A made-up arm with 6 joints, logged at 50 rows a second.
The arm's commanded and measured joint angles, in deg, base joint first. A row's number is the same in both.
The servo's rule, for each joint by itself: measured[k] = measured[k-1] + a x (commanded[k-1-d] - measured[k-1]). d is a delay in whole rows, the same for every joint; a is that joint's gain. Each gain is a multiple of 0.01, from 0.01 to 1. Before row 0 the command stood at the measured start. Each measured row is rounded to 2 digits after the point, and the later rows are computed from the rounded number. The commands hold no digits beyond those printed.
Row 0, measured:
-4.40, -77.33, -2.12, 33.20, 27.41, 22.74
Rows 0 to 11, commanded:
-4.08, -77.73, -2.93, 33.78, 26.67, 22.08
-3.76, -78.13, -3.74, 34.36, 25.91, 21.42
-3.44, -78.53, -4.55, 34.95, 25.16, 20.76
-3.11, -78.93, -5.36, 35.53, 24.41, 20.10
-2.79, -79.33, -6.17, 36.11, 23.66, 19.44
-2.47, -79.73, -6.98, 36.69, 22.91, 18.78
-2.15, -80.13, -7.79, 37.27, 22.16, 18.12
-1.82, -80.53, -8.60, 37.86, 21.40, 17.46
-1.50, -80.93, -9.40, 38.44, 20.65, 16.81
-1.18, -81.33, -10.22, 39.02, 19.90, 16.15
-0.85, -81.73, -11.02, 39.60, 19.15, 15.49
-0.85, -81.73, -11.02, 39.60, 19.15, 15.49
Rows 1 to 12, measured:
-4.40, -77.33, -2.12, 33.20, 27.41, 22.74
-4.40, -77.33, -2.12, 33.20, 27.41, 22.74
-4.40, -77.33, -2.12, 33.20, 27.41, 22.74
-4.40, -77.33, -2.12, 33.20, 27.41, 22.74
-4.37, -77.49, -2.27, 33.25, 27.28, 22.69
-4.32, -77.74, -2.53, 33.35, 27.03, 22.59
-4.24, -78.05, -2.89, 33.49, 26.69, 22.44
-4.14, -78.39, -3.33, 33.67, 26.28, 22.25
-4.02, -78.76, -3.84, 33.89, 25.81, 22.03
-3.88, -79.14, -4.41, 34.14, 25.29, 21.77
-3.72, -79.53, -5.02, 34.42, 24.73, 21.48
-3.55, -79.92, -5.66, 34.73, 24.13, 21.16
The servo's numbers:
d 4
a 0.09 0.39 0.18 0.09 0.18 0.08

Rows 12 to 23, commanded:
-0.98, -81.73, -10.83, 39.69, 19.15, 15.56
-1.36, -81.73, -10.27, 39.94, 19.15, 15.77
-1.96, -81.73, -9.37, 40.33, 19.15, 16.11
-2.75, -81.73, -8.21, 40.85, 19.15, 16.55
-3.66, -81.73, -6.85, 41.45, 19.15, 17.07
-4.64, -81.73, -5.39, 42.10, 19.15, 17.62
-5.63, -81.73, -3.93, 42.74, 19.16, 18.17
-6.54, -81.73, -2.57, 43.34, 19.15, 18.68
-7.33, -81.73, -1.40, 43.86, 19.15, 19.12
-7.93, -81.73, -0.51, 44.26, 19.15, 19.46
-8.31, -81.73, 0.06, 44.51, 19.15, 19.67
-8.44, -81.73, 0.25, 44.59, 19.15, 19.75
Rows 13 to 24, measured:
-3.37, -80.31, -6.33, 35.06, 23.50, 20.81
-3.17, -80.71, -7.03, 35.42, 22.85, 20.44
-2.96, -81.11, -7.75, 35.80, 22.18, 20.04
-2.77, -81.35, -8.34, 36.14, 21.63, 19.68
-2.61, -81.50, -8.79, 36.46, 21.18, 19.35
-2.50, -81.59, -9.06, 36.77, 20.81, 19.06
-2.45, -81.64, -9.12, 37.09, 20.51, 18.82
-2.48, -81.68, -8.96, 37.43, 20.27, 18.64
-2.59, -81.70, -8.58, 37.79, 20.07, 18.51
-2.77, -81.71, -8.01, 38.18, 19.90, 18.44
-3.03, -81.72, -7.28, 38.59, 19.77, 18.42
-3.35, -81.72, -6.43, 39.02, 19.66, 18.44

